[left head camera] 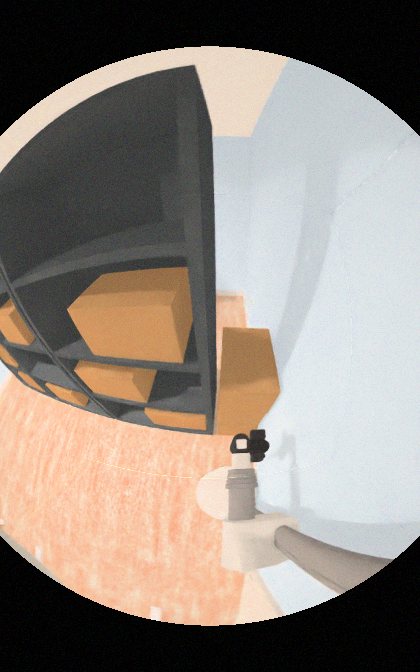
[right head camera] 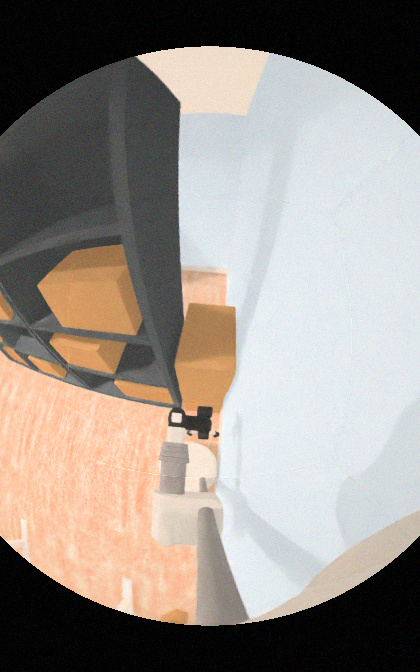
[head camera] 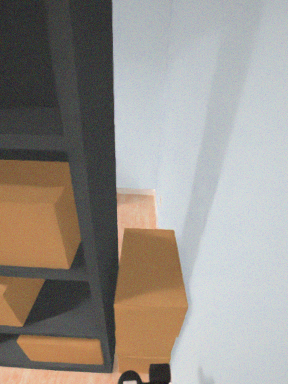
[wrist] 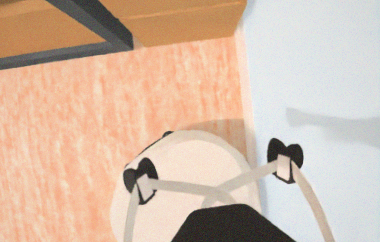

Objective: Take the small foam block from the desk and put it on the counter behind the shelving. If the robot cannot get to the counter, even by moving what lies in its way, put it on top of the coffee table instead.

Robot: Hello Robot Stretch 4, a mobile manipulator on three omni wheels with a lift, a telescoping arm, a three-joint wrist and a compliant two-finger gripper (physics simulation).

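Places are measured from the robot's base along level axes (x back, y right, z up), in millimetres.
Pixels of known places: gripper, fingertip midpoint: (wrist: pixel 210 162).
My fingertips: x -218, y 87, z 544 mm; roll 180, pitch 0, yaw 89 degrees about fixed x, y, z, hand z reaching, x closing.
Note:
Behind a point stands the place of what it marks.
My gripper (right head camera: pixel 202 434) (wrist: pixel 210 162) {z 543, x -218, y 87 mm} is open, with its two fingertips wide apart and nothing between them. It hangs low over the round pale base, near the wall. The dark shelving (head camera: pixel 95 200) {z 1230, x -544, y -103 mm} (left head camera: pixel 202 225) (right head camera: pixel 155 200) (wrist: pixel 92 22) {z 264, x -494, y -118 mm} stands at the left, its end panel facing the gap by the wall. A tall brown box (head camera: pixel 150 270) {z 783, x -648, y 89 mm} (left head camera: pixel 247 360) (right head camera: pixel 207 340) (wrist: pixel 190 22) {z 164, x -486, y 95 mm} fills most of the width between that panel and the wall, ahead of the gripper. The foam block, the desk, the counter and the coffee table do not show in these views.
The pale blue wall (head camera: pixel 235 175) {z 1338, x -500, y 249 mm} (left head camera: pixel 370 350) (right head camera: pixel 300 325) (wrist: pixel 320 60) {z 488, x -306, y 239 mm} runs close along the right. Floor (head camera: pixel 137 210) {z -27, x -2207, y 82 mm} (left head camera: pixel 232 310) (right head camera: pixel 205 290) shows beyond the tall box. More brown boxes sit in the shelving. White legs (right head camera: pixel 127 595) show at the bottom of the right head view.

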